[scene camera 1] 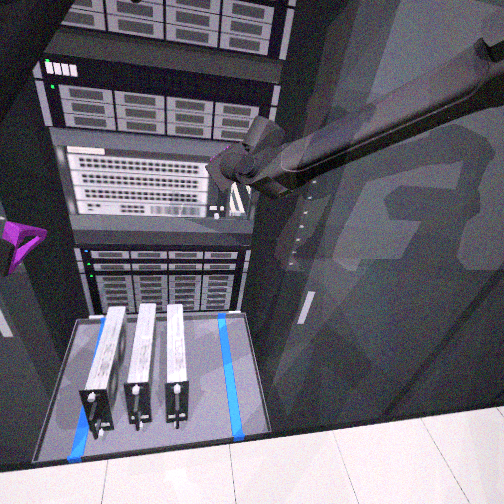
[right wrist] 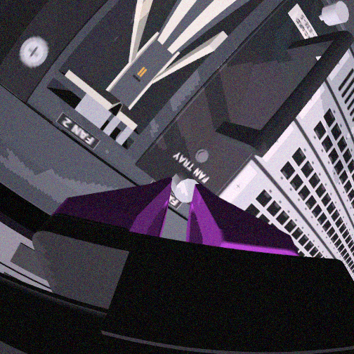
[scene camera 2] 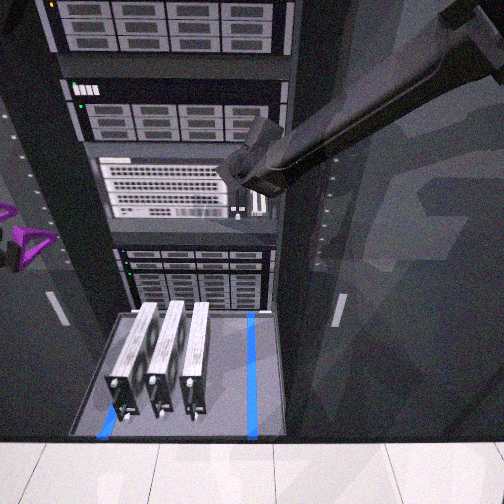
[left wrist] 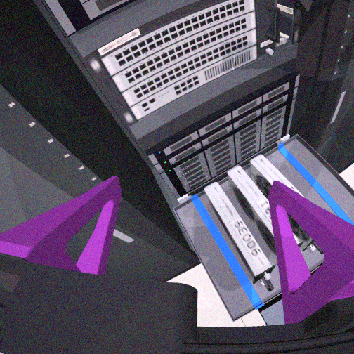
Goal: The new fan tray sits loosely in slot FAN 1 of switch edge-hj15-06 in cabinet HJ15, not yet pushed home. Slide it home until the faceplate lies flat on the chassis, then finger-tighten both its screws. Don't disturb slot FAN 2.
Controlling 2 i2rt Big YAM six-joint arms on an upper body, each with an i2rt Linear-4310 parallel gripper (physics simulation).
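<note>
The fan tray point(right wrist: 200, 120) point(scene camera 2: 237, 199) is in slot FAN 1 at the right end of the white switch point(scene camera 1: 140, 186) point(scene camera 2: 165, 192) point(left wrist: 185, 60). Its faceplate with a black handle stands close to the chassis; any small gap cannot be told. My right gripper point(right wrist: 181, 189) is shut on the tray's upper screw, a white knob between the fingertips; the arm hides the fingertips in the scene views. The lower screw point(right wrist: 335, 13) point(scene camera 1: 216, 216) point(scene camera 2: 237, 216) point(left wrist: 270, 51) shows free. Slot FAN 2 point(right wrist: 142, 70) beside it is open, with pale ribs inside. My left gripper point(left wrist: 194, 185) point(scene camera 2: 36, 223) is open and empty, away from the switch.
Below, a shelf point(scene camera 1: 205, 420) point(scene camera 2: 230, 420) point(left wrist: 200, 240) with blue tape strips holds three spare fan trays point(scene camera 1: 176, 345) point(scene camera 2: 196, 345) point(left wrist: 240, 235). Servers stand above and below the switch. Dark cabinet sides flank the opening. A round screw point(right wrist: 34, 51) sits beyond slot FAN 2.
</note>
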